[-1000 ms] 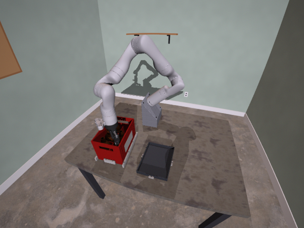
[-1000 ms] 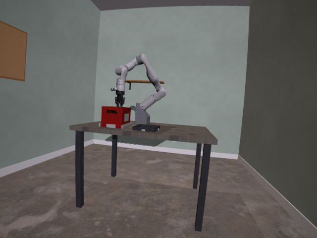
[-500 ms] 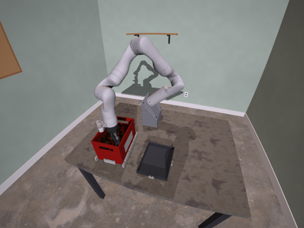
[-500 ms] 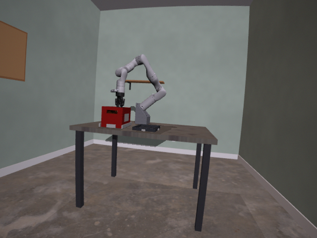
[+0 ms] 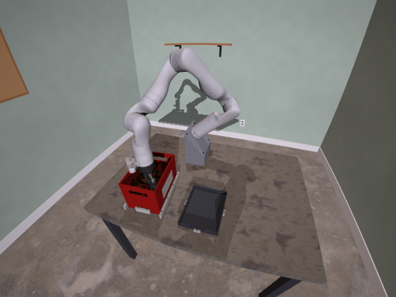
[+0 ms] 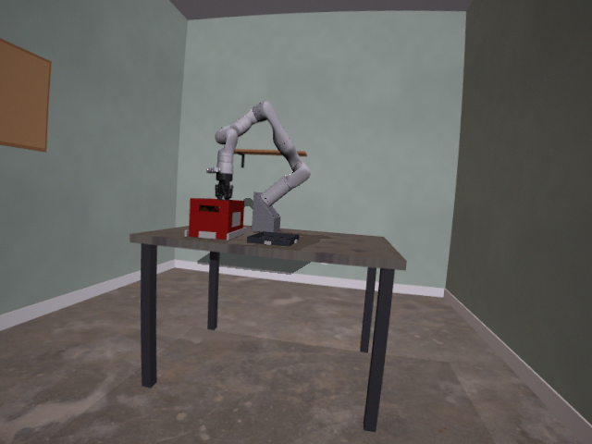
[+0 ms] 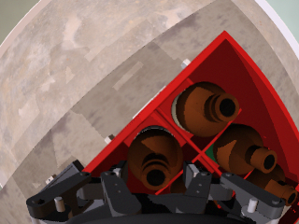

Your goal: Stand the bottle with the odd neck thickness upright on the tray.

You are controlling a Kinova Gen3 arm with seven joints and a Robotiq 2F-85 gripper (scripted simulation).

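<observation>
Right now my hand is 80 mm past the crate, 50 mm to the left of it and 70 mm above it. From my hand the other things lie so: dark tray 50 mm behind, 250 mm to the left, 140 mm below.
</observation>
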